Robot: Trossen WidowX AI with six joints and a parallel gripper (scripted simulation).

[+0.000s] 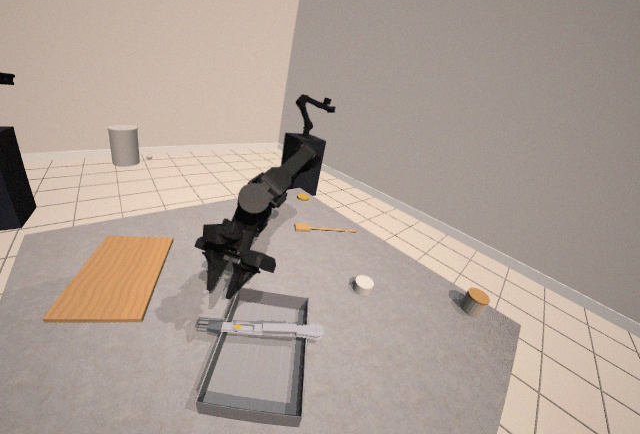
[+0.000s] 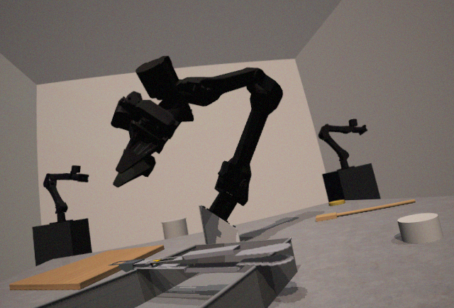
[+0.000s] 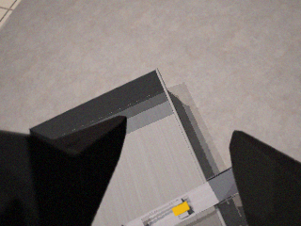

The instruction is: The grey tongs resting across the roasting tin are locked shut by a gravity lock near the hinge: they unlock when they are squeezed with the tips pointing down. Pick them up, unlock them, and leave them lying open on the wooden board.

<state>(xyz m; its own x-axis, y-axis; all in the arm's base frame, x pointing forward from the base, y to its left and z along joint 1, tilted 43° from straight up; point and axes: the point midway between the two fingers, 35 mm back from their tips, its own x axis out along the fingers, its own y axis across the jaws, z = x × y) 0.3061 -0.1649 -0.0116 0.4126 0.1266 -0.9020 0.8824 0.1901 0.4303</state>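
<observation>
Right now the yellow lock tab is 40 mm to the left of my gripper tip and 130 mm below it. From my gripper tip the other things lie so: roasting tin: 50 mm ahead, 90 mm to the left, 170 mm below; then wooden board: 360 mm behind, 220 mm to the right, 190 mm below; then white puck: 480 mm to the left, 180 mm below.
</observation>
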